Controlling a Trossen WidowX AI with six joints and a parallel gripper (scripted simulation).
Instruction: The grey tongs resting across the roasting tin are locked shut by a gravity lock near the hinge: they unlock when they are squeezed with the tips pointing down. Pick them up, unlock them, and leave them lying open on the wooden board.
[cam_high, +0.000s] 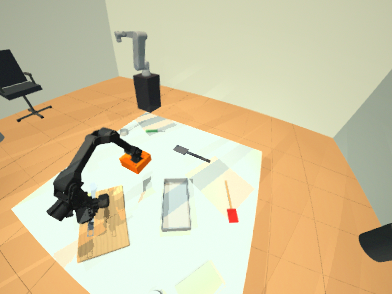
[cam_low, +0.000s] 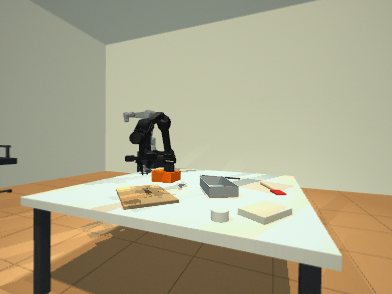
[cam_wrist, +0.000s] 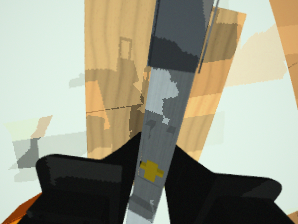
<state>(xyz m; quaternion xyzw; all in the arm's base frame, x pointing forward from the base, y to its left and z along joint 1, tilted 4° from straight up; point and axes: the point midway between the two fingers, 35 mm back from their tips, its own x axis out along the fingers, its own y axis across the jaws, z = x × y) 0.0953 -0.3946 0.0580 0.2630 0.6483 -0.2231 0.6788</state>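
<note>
Now: gripper tip 10 mm past the wooden board and 100 mm above it. From my gripper tip the other things lie so: grey roasting tin 290 mm ahead, 280 mm to the left, 80 mm below; beige block 580 mm ahead, 90 mm below; yellow lock piece 40 mm above.
</note>
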